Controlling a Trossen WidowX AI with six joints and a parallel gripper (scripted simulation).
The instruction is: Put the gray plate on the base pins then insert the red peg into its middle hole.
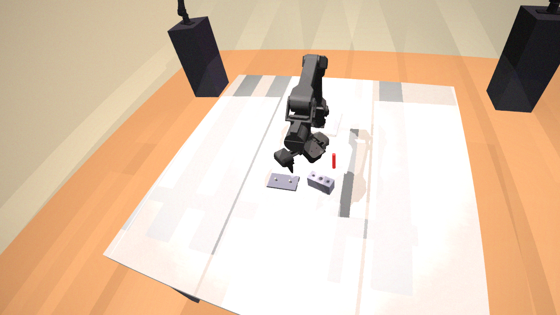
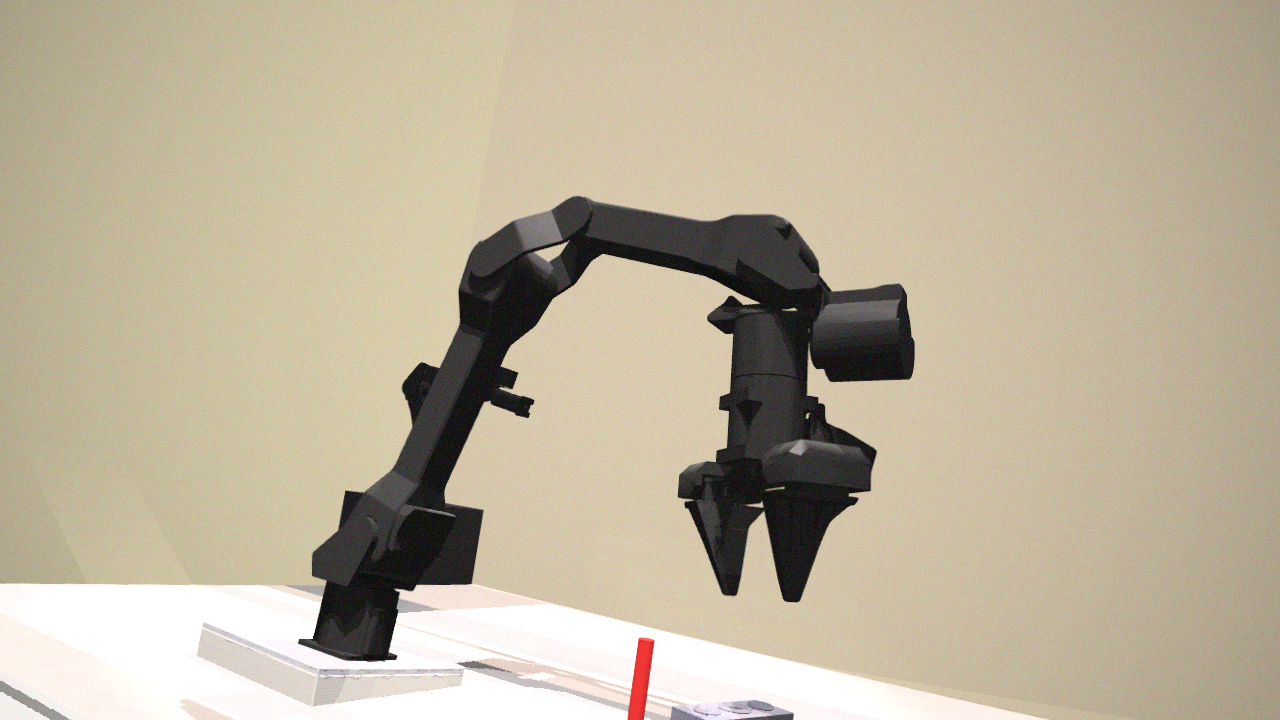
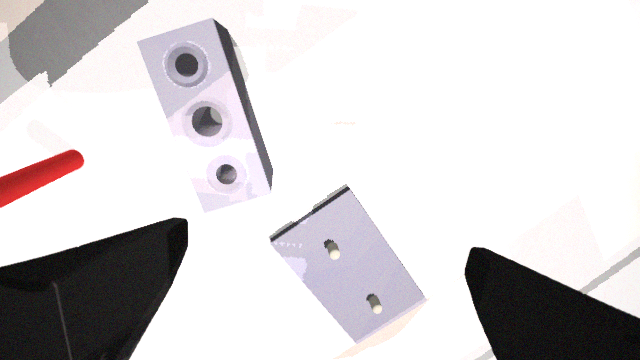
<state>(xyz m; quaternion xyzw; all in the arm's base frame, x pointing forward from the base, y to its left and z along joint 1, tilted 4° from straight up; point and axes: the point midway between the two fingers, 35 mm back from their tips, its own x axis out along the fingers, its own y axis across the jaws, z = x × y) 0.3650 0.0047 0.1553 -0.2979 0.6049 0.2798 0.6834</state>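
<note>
Now: the gray plate 3 cm behind my gripper tip, 5 cm to the left of it and 10 cm below it. Round my gripper tip: base (3 cm behind, 10 cm to the right, 13 cm below); then red peg (13 cm behind, 9 cm to the left, 10 cm below).
</note>
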